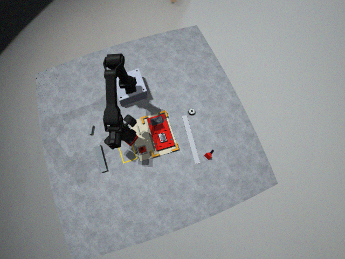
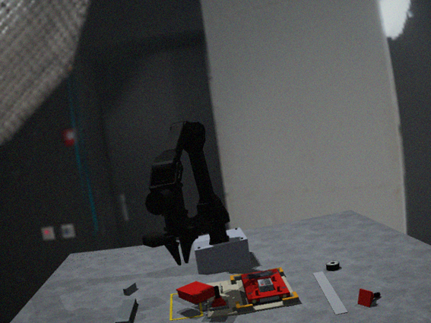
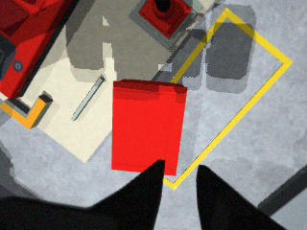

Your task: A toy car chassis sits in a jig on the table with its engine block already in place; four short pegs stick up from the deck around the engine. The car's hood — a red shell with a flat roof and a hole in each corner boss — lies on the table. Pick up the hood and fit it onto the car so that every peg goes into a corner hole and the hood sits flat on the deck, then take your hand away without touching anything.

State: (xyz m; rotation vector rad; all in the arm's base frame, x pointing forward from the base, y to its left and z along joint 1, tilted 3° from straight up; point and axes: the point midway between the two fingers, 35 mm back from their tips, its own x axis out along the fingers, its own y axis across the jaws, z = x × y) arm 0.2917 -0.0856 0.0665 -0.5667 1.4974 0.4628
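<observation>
The red hood lies 30 mm behind my gripper tip, 20 mm to the left of it and 90 mm below it. From my gripper tip the other things lie so: white strip (70 mm ahead, 370 mm to the left, 110 mm below); then grey engine block (30 mm ahead, 210 mm to the left, 90 mm below); then long grey block (60 mm ahead, 170 mm to the right, 100 mm below).
</observation>
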